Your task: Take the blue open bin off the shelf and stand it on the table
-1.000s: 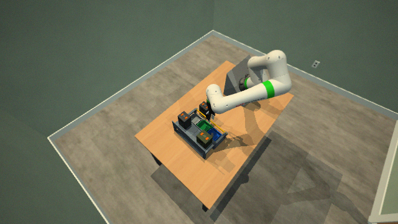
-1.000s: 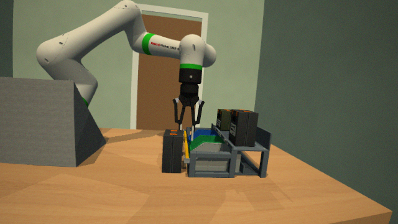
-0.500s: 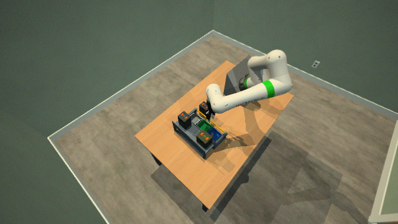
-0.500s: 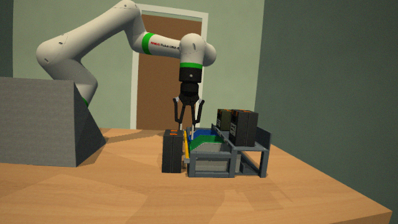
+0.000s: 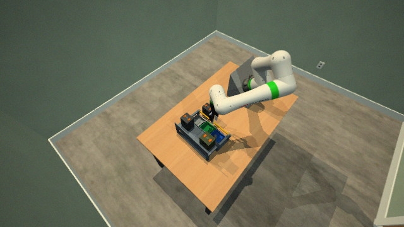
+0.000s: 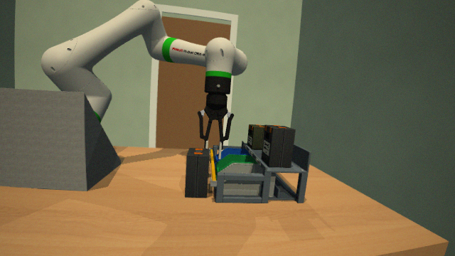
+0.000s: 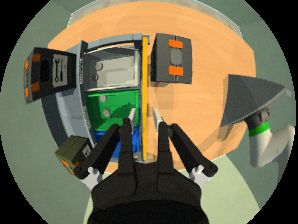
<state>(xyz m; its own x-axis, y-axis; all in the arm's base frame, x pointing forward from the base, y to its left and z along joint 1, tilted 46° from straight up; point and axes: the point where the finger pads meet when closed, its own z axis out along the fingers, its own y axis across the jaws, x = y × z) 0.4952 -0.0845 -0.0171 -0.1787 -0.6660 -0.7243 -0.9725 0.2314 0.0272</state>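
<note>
Right now the yellow rod is 50 mm below my hand. The rest, counted from my hand: green bin (100 mm ahead, 20 mm to the right, 70 mm below); then grey bin (80 mm ahead, 130 mm to the right, 70 mm below); then black box (70 mm behind, 110 mm to the right, 40 mm below).
</note>
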